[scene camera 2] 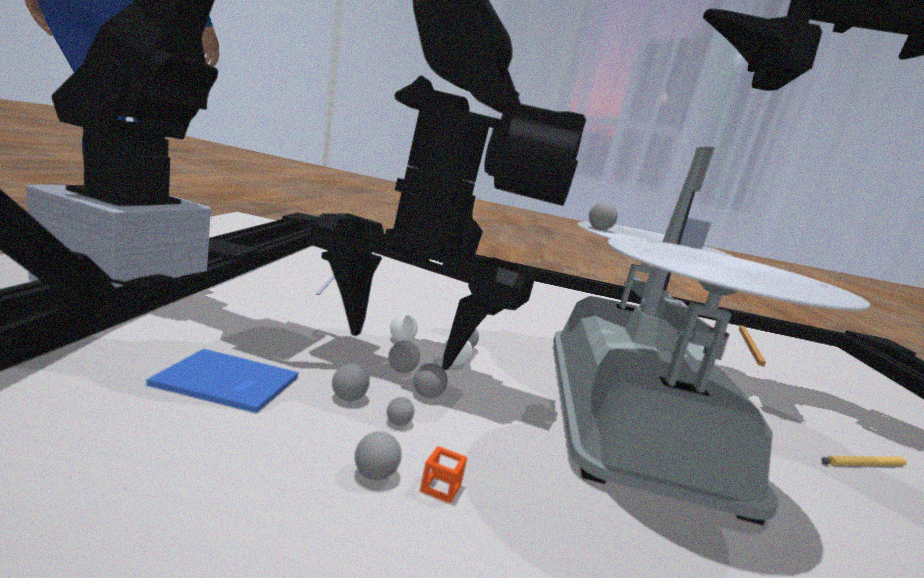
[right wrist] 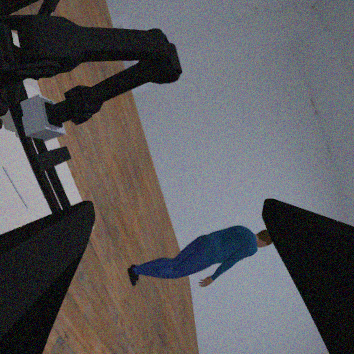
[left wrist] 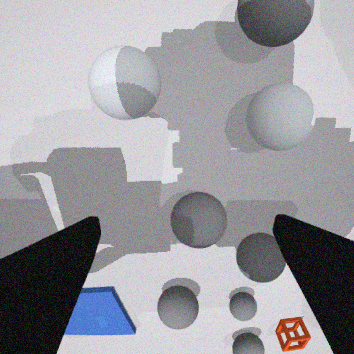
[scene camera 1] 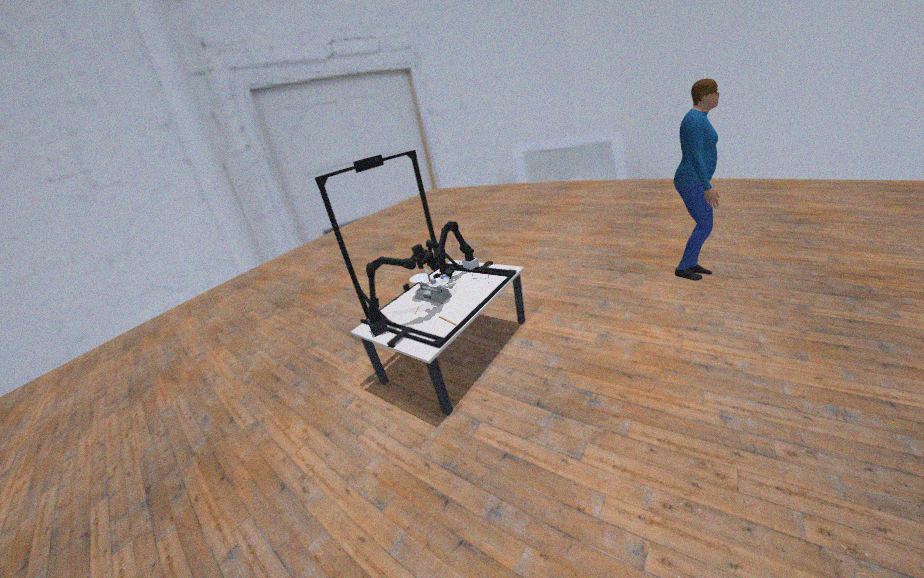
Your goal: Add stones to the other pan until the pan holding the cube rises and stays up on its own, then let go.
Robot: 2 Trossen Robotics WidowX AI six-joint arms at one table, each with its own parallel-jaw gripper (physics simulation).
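Frame: origin at the left arm's base, x ahead, y left, z up, level; millimetres.
Seen in the pictures: left gripper, between the fingertips: point(scene camera 2: 399, 351) point(left wrist: 188, 224); right gripper, between the fingertips: point(right wrist: 179, 208) point(scene camera 1: 438, 248); left arm's base, origin of its link: point(scene camera 2: 126, 197) point(right wrist: 52, 114) point(scene camera 1: 469, 259); right arm's base, origin of its link: point(scene camera 1: 375, 320).
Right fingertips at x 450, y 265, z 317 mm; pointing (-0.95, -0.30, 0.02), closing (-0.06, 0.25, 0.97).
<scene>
Pixels of each thing's top centre, then the offset from my right fingertips to it.
- balance scale, centre of its top: point(scene camera 2: 714, 148) point(scene camera 1: 426, 269) dx +44, dy -158, dz -172 mm
- grey stone, centre of its top: point(scene camera 2: 606, 202) dx -31, dy -90, dz -233 mm
- grey cube, centre of its top: point(scene camera 2: 694, 218) dx +49, dy -89, dz -231 mm
- orange wire cube, centre of its top: point(scene camera 2: 446, 459) point(left wrist: 296, 344) dx -57, dy -369, dz -385 mm
- large stone, centre of its top: point(scene camera 2: 381, 434) dx -96, dy -382, dz -377 mm
- blue slab, centre of its top: point(scene camera 2: 228, 375) point(left wrist: 78, 316) dx -240, dy -350, dz -400 mm
The balance scale point(scene camera 2: 667, 436) stands at the right in scene camera 2. Its near pan point(scene camera 2: 783, 279) shows no stone. Its far pan point(scene camera 2: 637, 233) bears a grey stone point(scene camera 2: 603, 216); a grey cube point(scene camera 2: 695, 233) shows behind the beam, seemingly on that pan. Several loose stones lie on the table, among them a white one point(scene camera 2: 403, 328) point(left wrist: 124, 82), a mid-grey one point(scene camera 2: 404, 355) point(left wrist: 198, 220) and a small one point(scene camera 2: 399, 411) point(left wrist: 243, 306). My left gripper point(scene camera 2: 400, 351) point(left wrist: 188, 224) is open, low over the stones, one finger partly hiding a pale stone. My right gripper point(right wrist: 179, 208) is open and high, away from the stones.
An orange wire cube point(scene camera 2: 440, 468) point(left wrist: 291, 319) stands near a large stone point(scene camera 2: 378, 455). A blue slab point(scene camera 2: 221, 381) point(left wrist: 100, 315) lies left of the stones. Two yellow sticks point(scene camera 2: 751, 345) point(scene camera 2: 865, 462) lie beyond the scale. A grey box point(scene camera 2: 160, 235) point(right wrist: 42, 117) is by the left arm.
</scene>
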